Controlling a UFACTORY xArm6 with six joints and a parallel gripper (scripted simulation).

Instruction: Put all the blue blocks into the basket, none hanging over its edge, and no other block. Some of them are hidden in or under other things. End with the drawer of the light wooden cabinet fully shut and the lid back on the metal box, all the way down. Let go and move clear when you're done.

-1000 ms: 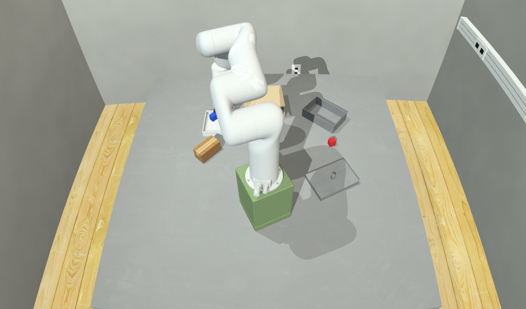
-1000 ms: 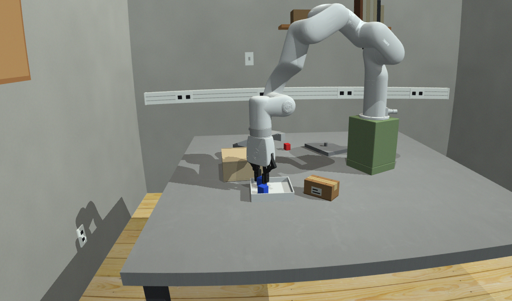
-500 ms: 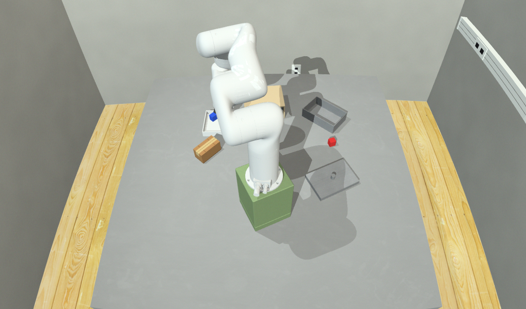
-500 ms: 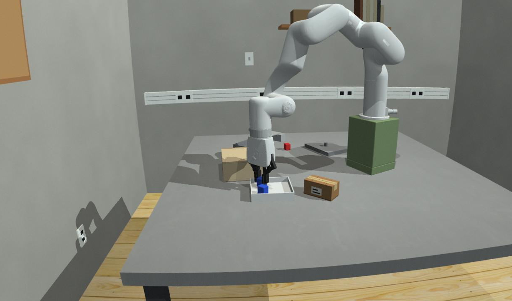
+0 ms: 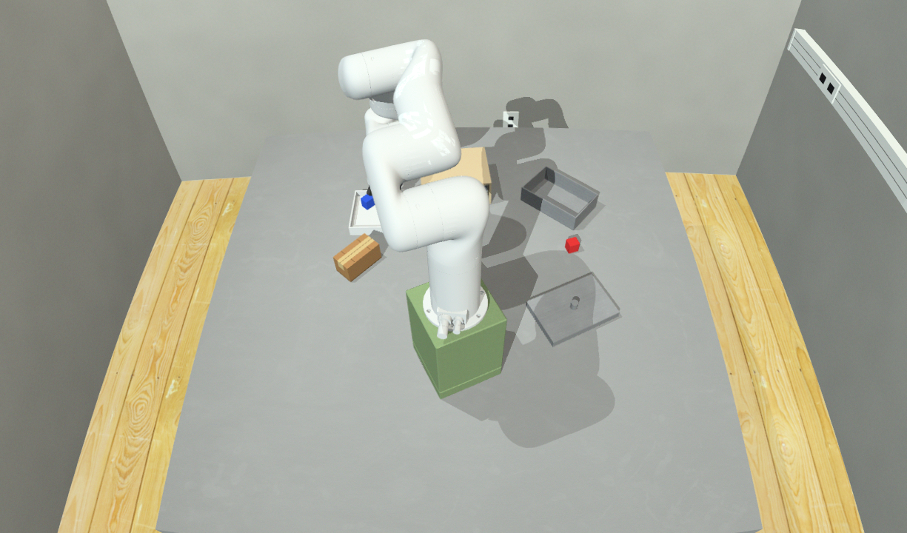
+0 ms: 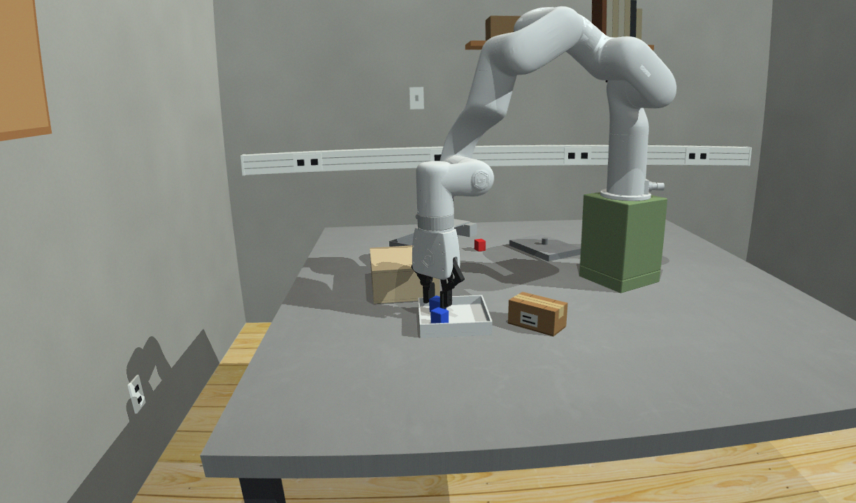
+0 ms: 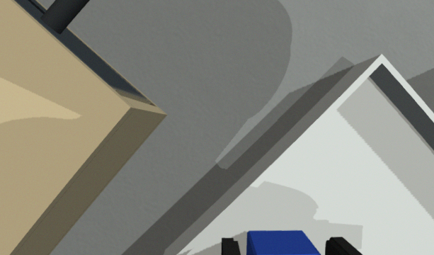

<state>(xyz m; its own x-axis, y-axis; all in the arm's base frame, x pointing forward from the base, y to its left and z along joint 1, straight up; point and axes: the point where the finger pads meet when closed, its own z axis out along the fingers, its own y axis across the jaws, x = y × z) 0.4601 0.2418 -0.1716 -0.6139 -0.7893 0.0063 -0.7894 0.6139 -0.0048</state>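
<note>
Right now the white basket is 3 cm behind my hand, 3 cm to the left of it and 4 cm below it. From my hand the other things lie so: light wooden cabinet (9 cm ahead, 17 cm to the right, 1 cm below); then brown cardboard box (21 cm behind, 4 cm to the left, 1 cm below); then dark metal box (7 cm ahead, 46 cm to the right, 2 cm below).
</note>
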